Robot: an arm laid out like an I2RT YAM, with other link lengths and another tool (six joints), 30 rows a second.
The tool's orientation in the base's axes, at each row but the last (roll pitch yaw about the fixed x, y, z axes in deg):
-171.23 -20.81 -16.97
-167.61 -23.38 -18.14
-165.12 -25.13 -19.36
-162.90 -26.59 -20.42
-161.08 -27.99 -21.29
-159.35 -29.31 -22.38
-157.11 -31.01 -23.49
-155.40 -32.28 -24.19
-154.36 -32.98 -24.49
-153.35 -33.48 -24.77
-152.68 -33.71 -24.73
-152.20 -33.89 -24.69
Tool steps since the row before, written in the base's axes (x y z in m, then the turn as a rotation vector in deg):
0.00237 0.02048 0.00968 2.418 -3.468 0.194
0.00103 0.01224 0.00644 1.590 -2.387 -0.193
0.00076 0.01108 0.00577 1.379 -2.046 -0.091
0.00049 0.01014 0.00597 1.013 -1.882 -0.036
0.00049 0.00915 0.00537 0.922 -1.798 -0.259
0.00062 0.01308 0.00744 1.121 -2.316 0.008
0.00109 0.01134 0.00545 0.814 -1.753 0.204
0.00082 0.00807 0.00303 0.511 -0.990 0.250
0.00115 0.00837 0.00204 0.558 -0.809 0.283
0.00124 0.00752 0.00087 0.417 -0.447 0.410
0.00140 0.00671 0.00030 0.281 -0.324 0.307
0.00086 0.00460 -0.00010 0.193 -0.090 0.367
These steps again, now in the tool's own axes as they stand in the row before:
-0.00003 -0.02162 -0.00715 3.177 2.733 0.590
-0.00004 -0.01318 -0.00431 1.992 1.962 0.666
-0.00023 -0.01201 -0.00351 1.753 1.661 0.514
-0.00008 -0.01122 -0.00358 1.420 1.569 0.303
-0.00001 -0.01021 -0.00294 1.214 1.572 0.453
-0.00020 -0.01459 -0.00374 1.677 1.933 0.268
-0.00021 -0.01250 -0.00176 1.344 1.404 0.026
-0.00055 -0.00863 -0.00037 0.871 0.737 -0.058
-0.00092 -0.00861 0.00077 0.861 0.551 -0.019
-0.00121 -0.00739 0.00165 0.698 0.193 -0.130
-0.00111 -0.00644 0.00209 0.495 0.139 -0.115
-0.00100 -0.00427 0.00163 0.381 -0.086 -0.165

